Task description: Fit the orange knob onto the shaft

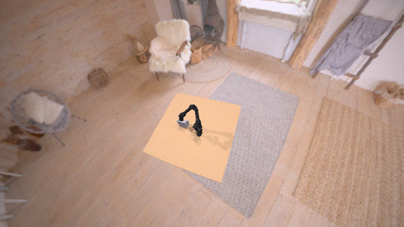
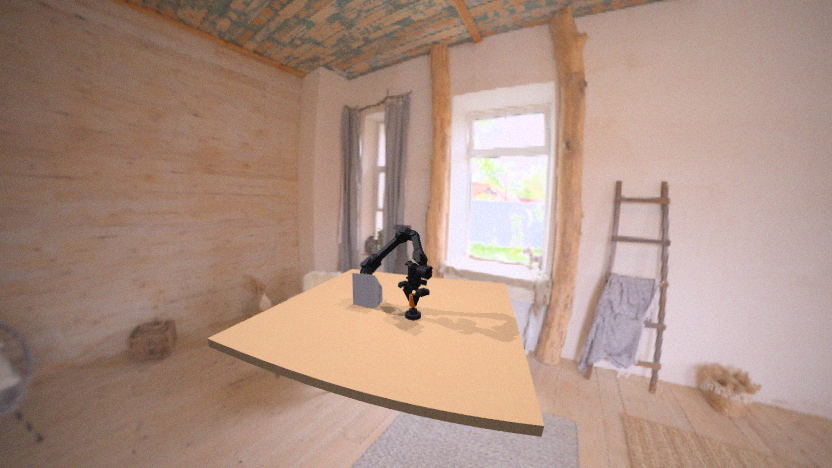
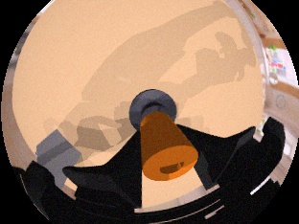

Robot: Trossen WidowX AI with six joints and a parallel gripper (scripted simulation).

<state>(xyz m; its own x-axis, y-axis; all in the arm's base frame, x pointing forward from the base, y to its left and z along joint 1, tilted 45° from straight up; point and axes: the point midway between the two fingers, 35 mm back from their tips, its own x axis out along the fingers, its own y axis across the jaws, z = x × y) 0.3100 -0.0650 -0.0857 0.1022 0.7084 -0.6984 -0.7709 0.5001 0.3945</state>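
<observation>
Now: gripper tip 2 cm below the orange knob. From my gripper tip the other things lie so: dark round pedestal: 4 cm below.
</observation>
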